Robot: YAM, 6 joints.
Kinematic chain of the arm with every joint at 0, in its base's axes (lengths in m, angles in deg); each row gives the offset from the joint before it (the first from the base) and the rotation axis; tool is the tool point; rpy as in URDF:
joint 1: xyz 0 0 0.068 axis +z
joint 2: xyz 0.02 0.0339 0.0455 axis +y
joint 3: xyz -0.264 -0.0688 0 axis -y
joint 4: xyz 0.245 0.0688 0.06 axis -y
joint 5: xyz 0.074 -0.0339 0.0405 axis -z
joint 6: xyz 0.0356 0 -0.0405 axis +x
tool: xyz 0 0 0 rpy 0 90 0
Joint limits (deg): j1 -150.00..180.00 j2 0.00..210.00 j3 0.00..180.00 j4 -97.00..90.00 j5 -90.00..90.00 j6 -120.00..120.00
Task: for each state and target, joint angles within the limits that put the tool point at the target. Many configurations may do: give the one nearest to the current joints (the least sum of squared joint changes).
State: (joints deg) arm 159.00 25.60 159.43 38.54 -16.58 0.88
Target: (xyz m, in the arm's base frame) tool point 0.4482 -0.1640 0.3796
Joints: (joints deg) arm 161.30 44.98 180.00 73.41 -19.07 0.88
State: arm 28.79 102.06 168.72 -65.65 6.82 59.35
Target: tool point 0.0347 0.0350 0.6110
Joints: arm 42.86 80.84 165.63 -91.38 -3.31 59.35
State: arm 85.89 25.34 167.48 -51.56 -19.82 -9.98
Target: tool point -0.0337 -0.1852 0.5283
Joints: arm 83.29 33.13 129.96 -78.19 -19.40 -9.98
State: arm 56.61 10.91 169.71 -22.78 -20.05 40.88
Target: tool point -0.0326 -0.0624 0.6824
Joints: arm 68.96 60.73 142.69 -28.23 -13.02 40.88
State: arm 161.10 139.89 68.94 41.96 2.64 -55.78
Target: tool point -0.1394 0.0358 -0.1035
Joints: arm 165.96 151.75 25.48 29.95 1.48 -55.78
